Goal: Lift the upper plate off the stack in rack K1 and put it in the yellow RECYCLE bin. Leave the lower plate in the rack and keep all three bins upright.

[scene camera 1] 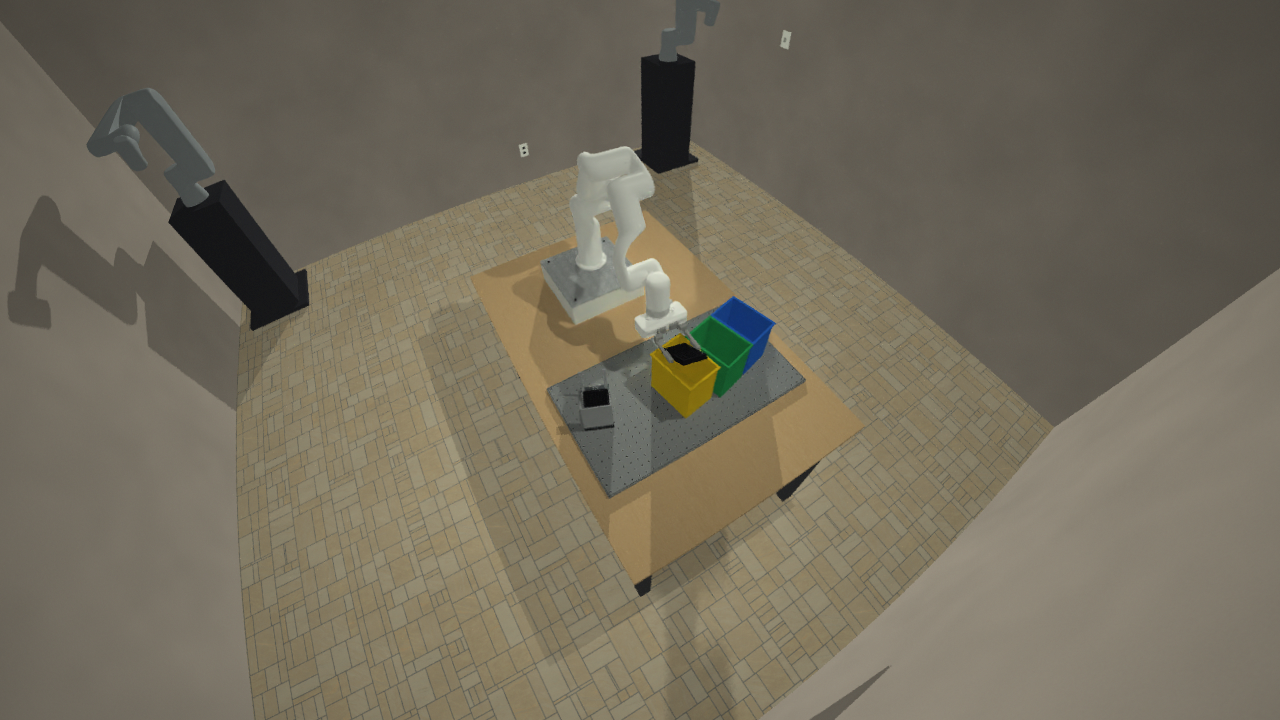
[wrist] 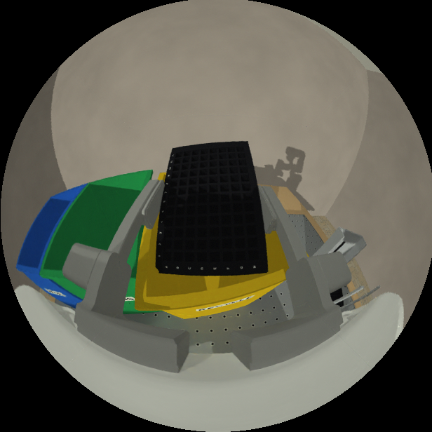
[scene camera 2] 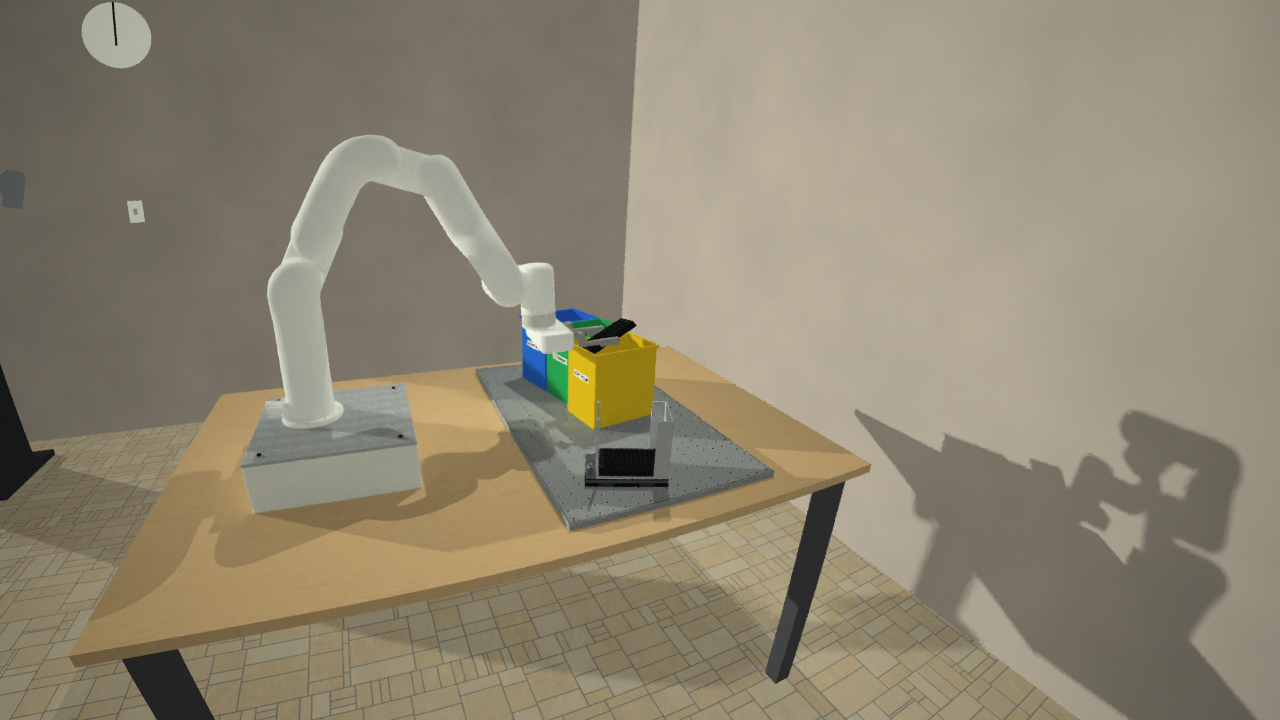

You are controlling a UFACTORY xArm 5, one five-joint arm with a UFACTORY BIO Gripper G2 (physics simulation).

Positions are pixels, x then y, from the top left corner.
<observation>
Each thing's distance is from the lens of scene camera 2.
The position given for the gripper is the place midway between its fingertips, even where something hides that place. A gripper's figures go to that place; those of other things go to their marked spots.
gripper (scene camera 2: 611, 335): 1.24 m
yellow recycle bin (scene camera 2: 621, 377): 1.21 m
green bin (scene camera 2: 557, 363): 1.34 m
blue bin (scene camera 2: 534, 361): 1.45 m
The marked spots on the yellow recycle bin and the blue bin are 0.32 m apart.
</observation>
